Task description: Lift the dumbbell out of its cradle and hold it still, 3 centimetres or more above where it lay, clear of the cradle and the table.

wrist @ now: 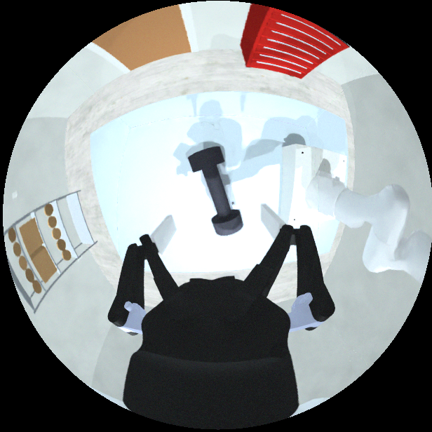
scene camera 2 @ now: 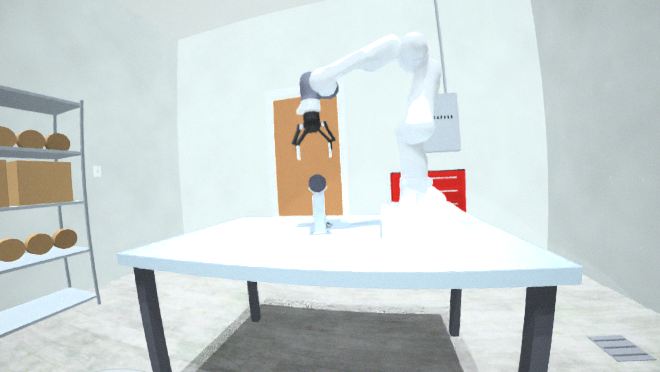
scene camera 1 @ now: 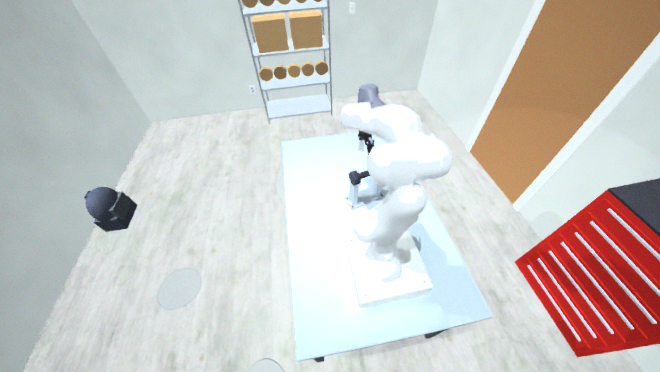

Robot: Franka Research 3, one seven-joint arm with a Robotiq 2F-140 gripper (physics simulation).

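Observation:
The dark dumbbell (scene camera 1: 356, 177) (scene camera 2: 317, 183) (wrist: 217, 191) rests raised above the table on the pale cradle (scene camera 1: 353, 194) (scene camera 2: 318, 212). In the wrist view its bar runs slightly slanted, with one head at the upper left and the other at the lower right. The cradle is mostly hidden under the dumbbell there, and partly behind the arm in scene camera 1. My gripper (scene camera 1: 369, 145) (scene camera 2: 314, 156) (wrist: 216, 217) is open and empty, pointing down. In scene camera 2 its fingertips hang above the dumbbell with a gap. In the wrist view the nearer head shows between the two finger pads.
The pale table (scene camera 1: 320, 320) (scene camera 2: 350, 277) carries the white robot base (scene camera 1: 395, 295) beside the cradle. A shelf rack (scene camera 1: 292, 85) stands beyond the table's far end. A red drawer cabinet (scene camera 1: 565, 280) (scene camera 2: 452, 186) stands off to another side, near an orange-brown door (scene camera 2: 290, 190).

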